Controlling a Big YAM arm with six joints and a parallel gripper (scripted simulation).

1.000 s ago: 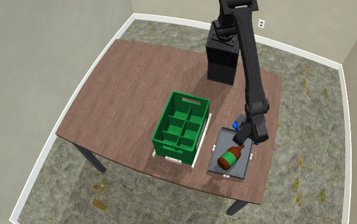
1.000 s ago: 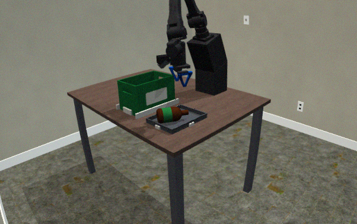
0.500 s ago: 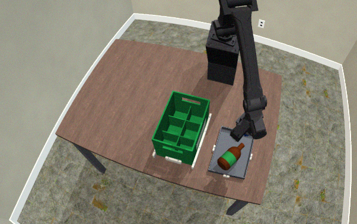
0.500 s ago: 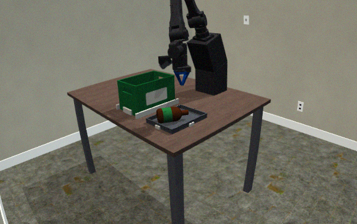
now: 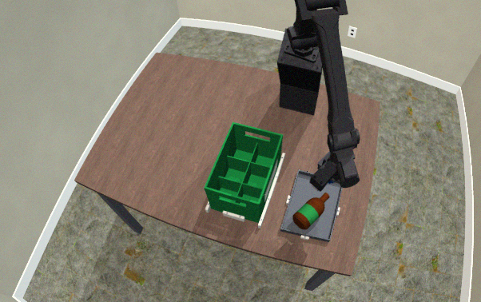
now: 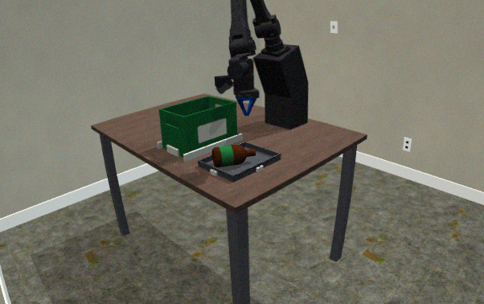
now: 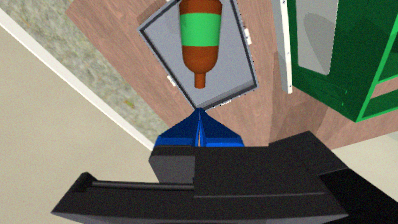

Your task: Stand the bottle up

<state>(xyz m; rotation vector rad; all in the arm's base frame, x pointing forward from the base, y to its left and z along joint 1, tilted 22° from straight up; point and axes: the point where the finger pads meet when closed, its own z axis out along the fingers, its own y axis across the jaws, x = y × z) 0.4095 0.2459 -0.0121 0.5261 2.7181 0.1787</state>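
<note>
Now: the bottle 40 mm ahead of my hand, 20 mm to the right of it and 150 mm below it. The rest, counted from my hand: tray: 20 mm ahead, 20 mm to the right, 180 mm below; then green crate: 30 mm ahead, 290 mm to the right, 110 mm below.
</note>
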